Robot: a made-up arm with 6 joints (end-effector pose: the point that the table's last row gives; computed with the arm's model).
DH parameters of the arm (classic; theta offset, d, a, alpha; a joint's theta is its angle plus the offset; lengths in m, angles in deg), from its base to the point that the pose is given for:
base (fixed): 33.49 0 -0.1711 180
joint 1: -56.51 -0.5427 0.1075 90
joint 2: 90 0.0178 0.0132 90
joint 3: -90 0.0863 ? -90
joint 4: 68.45 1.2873 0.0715 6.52
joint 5: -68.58 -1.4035 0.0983 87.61
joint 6: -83.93 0.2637 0.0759 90
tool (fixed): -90 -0.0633 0 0
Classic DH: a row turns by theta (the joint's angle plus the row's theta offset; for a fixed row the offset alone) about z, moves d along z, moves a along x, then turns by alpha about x.
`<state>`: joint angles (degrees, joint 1 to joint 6).
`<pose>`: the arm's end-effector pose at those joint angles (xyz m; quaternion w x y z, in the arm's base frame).
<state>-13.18 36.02 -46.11 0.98 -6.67 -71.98</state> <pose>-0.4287 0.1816 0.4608 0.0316 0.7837 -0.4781 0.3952</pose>
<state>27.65 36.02 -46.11 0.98 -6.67 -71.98</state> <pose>-0.1786 0.3015 0.4608 0.1674 0.5677 -0.7215 0.3593</pose>
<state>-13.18 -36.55 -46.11 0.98 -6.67 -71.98</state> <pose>-0.4103 0.1032 0.7343 0.3616 -0.7033 0.6089 0.0627</pose>
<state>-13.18 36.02 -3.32 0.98 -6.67 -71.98</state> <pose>-0.3396 0.2707 0.5522 0.3042 0.7385 -0.5777 0.1682</pose>
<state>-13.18 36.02 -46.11 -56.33 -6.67 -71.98</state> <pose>-0.4425 0.0172 0.5095 0.2734 0.8484 -0.0547 0.4500</pose>
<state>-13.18 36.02 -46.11 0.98 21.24 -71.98</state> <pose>-0.3582 0.2194 0.5653 0.0954 -0.6940 0.6435 -0.3085</pose>
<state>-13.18 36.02 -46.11 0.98 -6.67 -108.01</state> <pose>-0.4128 0.1451 0.4144 0.2124 -0.7551 0.3325 -0.5237</pose>
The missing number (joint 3, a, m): 0.0263
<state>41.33 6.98 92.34 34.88 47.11 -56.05</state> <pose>0.0774 -0.1493 0.4000 0.5357 -0.4442 -0.5529 -0.4582</pose>
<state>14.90 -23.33 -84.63 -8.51 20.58 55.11</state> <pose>-0.2052 0.1186 0.7606 0.0918 0.6277 -0.5510 -0.5421</pose>
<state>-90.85 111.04 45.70 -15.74 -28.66 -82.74</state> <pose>-0.4478 -0.1468 0.3103 0.5216 0.5567 -0.1204 0.6352</pose>
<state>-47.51 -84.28 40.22 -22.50 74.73 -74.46</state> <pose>-0.0273 0.1645 0.5854 0.4083 0.5511 -0.2374 -0.6879</pose>
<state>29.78 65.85 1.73 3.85 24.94 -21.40</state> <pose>0.1375 0.1436 0.5025 0.4422 -0.0322 -0.8801 -0.1698</pose>
